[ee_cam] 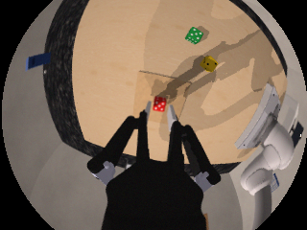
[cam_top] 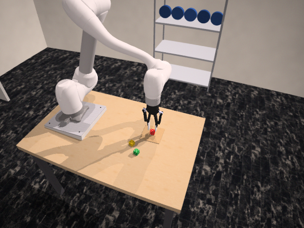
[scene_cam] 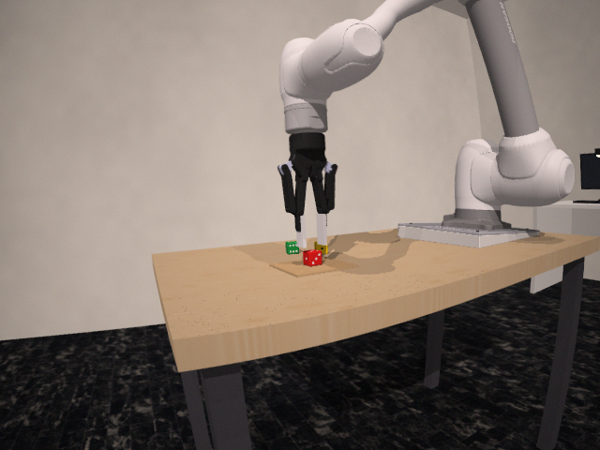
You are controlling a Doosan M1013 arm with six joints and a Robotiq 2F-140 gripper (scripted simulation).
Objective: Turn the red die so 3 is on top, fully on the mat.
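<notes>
Right now the red die is 6 cm below my hand. From my hand the other things lie so: mat 7 cm below; then green die 18 cm to the right, 7 cm behind, 6 cm below; then yellow die 12 cm to the right, 12 cm behind, 6 cm below.
</notes>
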